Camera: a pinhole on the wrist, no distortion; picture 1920 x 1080 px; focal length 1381.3 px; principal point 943.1 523.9 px. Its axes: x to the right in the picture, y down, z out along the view. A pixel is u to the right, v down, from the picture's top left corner.
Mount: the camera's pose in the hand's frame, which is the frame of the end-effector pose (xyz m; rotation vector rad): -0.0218 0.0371 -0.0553 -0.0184 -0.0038 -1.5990
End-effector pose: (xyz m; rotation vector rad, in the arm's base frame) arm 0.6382 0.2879 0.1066 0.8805 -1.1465 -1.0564
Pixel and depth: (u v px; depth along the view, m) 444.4 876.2 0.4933
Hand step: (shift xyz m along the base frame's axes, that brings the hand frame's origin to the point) -0.3741 -0.0561 0.3257
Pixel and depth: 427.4 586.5 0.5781
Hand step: -0.4569 0.0476 0.3559
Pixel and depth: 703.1 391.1 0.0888
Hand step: -0.0245 0.0424 0.0497
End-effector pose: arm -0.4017 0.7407 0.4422 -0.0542 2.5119 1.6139
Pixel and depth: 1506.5 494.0 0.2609
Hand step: 0.0580 0.1589 -0.1391
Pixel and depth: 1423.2 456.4 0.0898
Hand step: 0.0289 0.0334 -0.0038
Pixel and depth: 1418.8 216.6 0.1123
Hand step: 0.0525 0.0502 -0.0159
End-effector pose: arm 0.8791 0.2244 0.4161 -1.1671 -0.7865 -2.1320
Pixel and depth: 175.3 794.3 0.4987
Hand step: 0.4211 0.0896 0.3407
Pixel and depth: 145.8 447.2 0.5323
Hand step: 0.5205 0.1177 0.2539
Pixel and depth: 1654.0 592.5 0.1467
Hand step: 0.0294 0.0941 0.0198
